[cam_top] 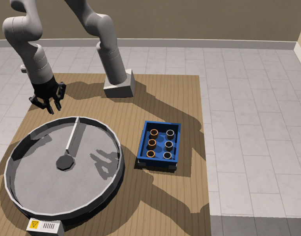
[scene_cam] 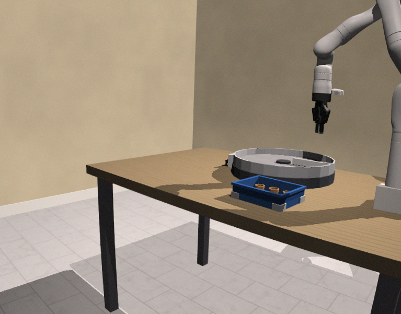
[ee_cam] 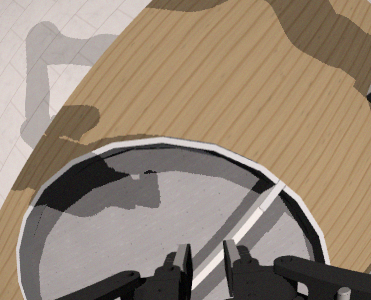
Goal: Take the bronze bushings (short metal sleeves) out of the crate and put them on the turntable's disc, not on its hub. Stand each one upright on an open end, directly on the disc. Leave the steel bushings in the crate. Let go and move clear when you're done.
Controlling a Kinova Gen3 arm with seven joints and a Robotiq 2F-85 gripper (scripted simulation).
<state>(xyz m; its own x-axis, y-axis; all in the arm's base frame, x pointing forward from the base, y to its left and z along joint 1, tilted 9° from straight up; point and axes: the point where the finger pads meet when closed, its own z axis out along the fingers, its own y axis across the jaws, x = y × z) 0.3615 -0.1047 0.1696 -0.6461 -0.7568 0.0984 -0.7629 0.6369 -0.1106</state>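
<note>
Now: hand 380 mm to the right of the blue crate, 180 mm above it and 30 mm past it. Also, from my hand: grey turntable disc (150 mm below, 130 mm ahead, 50 mm to the left).
</note>
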